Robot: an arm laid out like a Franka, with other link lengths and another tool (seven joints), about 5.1 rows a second.
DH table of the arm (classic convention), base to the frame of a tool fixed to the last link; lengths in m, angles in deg. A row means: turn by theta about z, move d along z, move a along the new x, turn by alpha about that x. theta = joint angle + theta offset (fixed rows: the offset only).
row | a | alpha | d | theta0
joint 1 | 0 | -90 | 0.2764 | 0
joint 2 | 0 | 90 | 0 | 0
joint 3 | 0.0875 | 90 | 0.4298 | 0
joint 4 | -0.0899 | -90 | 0 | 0
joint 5 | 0 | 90 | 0.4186 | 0
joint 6 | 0.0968 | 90 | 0 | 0
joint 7 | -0.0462 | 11.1 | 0.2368 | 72.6
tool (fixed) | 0 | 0 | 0.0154 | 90
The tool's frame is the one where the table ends.
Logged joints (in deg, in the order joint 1, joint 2, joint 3, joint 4, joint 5, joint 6, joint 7), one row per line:
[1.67, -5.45, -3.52, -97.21, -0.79, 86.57, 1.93]
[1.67, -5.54, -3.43, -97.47, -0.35, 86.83, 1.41]
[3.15, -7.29, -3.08, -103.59, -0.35, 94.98, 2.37]
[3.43, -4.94, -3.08, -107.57, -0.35, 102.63, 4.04]
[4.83, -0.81, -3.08, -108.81, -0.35, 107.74, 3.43]
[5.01, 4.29, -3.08, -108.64, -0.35, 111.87, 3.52]
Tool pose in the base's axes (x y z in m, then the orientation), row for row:
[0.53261, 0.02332, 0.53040, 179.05, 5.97, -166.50]
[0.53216, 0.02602, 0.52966, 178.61, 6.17, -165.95]
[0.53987, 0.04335, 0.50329, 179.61, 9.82, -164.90]
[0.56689, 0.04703, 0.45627, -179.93, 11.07, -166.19]
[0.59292, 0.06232, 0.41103, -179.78, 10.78, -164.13]
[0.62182, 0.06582, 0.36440, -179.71, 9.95, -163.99]
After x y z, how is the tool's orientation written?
As angles about the fixed x, y, z axes (roll, pitch, yaw), in degrees.
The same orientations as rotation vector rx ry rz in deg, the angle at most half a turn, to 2 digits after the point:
[-20.55, 172.95, 2.50]
[-21.40, 172.70, 3.24]
[-22.43, 168.82, 2.50]
[-20.31, 167.77, 1.87]
[-23.34, 167.67, 1.88]
[-23.65, 168.45, 1.64]

